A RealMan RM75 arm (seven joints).
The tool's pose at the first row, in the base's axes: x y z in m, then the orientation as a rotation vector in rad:
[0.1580 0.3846 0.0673 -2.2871 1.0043 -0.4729]
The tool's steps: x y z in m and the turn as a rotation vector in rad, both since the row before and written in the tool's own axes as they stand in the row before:
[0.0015 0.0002 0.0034 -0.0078 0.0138 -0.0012]
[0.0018 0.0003 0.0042 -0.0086 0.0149 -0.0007]
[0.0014 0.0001 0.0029 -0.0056 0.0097 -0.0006]
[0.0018 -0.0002 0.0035 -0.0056 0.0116 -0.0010]
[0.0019 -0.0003 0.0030 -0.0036 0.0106 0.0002]
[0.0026 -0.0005 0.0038 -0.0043 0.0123 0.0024]
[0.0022 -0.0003 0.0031 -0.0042 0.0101 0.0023]
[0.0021 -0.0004 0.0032 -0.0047 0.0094 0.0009]
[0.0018 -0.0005 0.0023 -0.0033 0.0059 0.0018]
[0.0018 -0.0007 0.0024 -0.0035 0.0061 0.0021]
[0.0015 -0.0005 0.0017 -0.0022 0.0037 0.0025]
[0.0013 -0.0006 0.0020 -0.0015 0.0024 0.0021]
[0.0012 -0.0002 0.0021 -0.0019 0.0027 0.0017]
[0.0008 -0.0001 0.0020 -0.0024 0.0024 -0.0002]
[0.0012 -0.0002 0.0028 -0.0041 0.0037 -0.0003]
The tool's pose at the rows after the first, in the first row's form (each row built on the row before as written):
[0.1607 0.3846 0.0647 -2.2944 1.0132 -0.4867]
[0.1639 0.3846 0.0615 -2.3020 1.0236 -0.5014]
[0.1663 0.3845 0.0594 -2.3070 1.0302 -0.5110]
[0.1694 0.3844 0.0570 -2.3121 1.0373 -0.5231]
[0.1724 0.3841 0.0551 -2.3147 1.0443 -0.5344]
[0.1764 0.3835 0.0528 -2.3164 1.0548 -0.5466]
[0.1796 0.3829 0.0509 -2.3181 1.0641 -0.5563]
[0.1829 0.3824 0.0490 -2.3211 1.0718 -0.5655]
[0.1856 0.3819 0.0478 -2.3225 1.0782 -0.5706]
[0.1884 0.3815 0.0466 -2.3238 1.0851 -0.5758]
[0.1905 0.3810 0.0458 -2.3238 1.0907 -0.5785]
[0.1927 0.3808 0.0448 -2.3235 1.0949 -0.5800]
[0.1947 0.3805 0.0435 -2.3238 1.0990 -0.5819]
[0.1964 0.3804 0.0421 -2.3259 1.1012 -0.5839]
[0.1988 0.3803 0.0402 -2.3294 1.1047 -0.5868]

